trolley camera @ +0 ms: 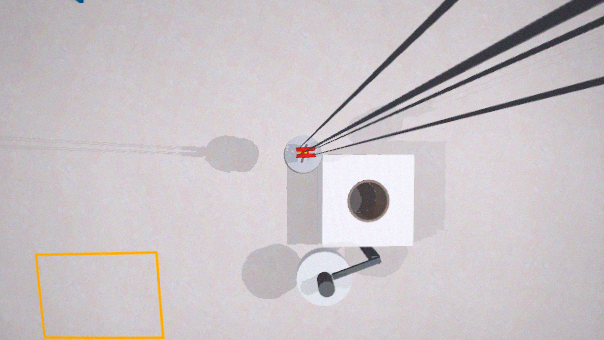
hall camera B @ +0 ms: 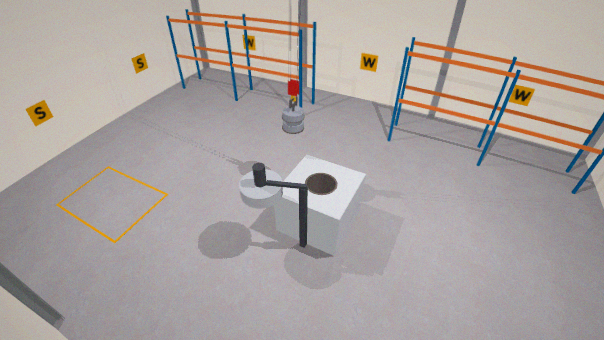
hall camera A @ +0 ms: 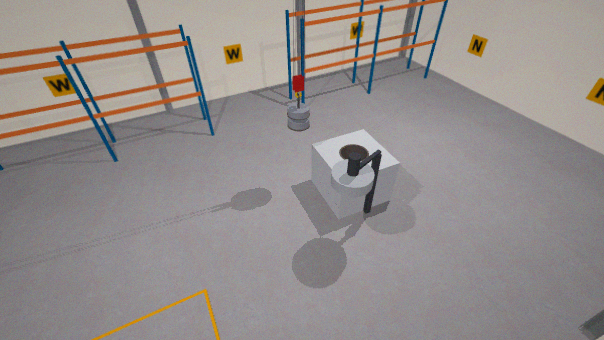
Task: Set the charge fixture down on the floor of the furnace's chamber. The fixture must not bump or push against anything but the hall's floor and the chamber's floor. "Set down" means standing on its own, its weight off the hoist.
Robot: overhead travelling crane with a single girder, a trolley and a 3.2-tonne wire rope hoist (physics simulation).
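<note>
The charge fixture (hall camera A: pixel 298 121) (hall camera B: pixel 293 125) (trolley camera: pixel 291 159), a grey ribbed cylinder, hangs upright from my hook (hall camera A: pixel 298 95) (hall camera B: pixel 293 100) (trolley camera: pixel 304 152) below the red block. Its shadow (hall camera A: pixel 251 199) (trolley camera: pixel 231 154) lies apart from it, so it is off the floor. The furnace (hall camera A: pixel 370 141) (hall camera B: pixel 347 181) (trolley camera: pixel 400 172) is a white box with a round dark chamber mouth (hall camera A: pixel 354 151) (hall camera B: pixel 321 184) (trolley camera: pixel 368 200) in its top, uncovered. In the trolley view the fixture shows just off the furnace's upper left corner. The chamber's floor is hard to make out.
The round lid (hall camera A: pixel 345 186) (hall camera B: pixel 257 196) (trolley camera: pixel 340 295) is swung aside on a dark arm (hall camera B: pixel 282 184) (trolley camera: pixel 355 268) and post (hall camera A: pixel 372 185) (hall camera B: pixel 303 220). Blue and orange racks (hall camera A: pixel 200 85) (hall camera B: pixel 227 50) stand along the W wall. A yellow outline (hall camera B: pixel 138 180) (trolley camera: pixel 96 253) marks the floor.
</note>
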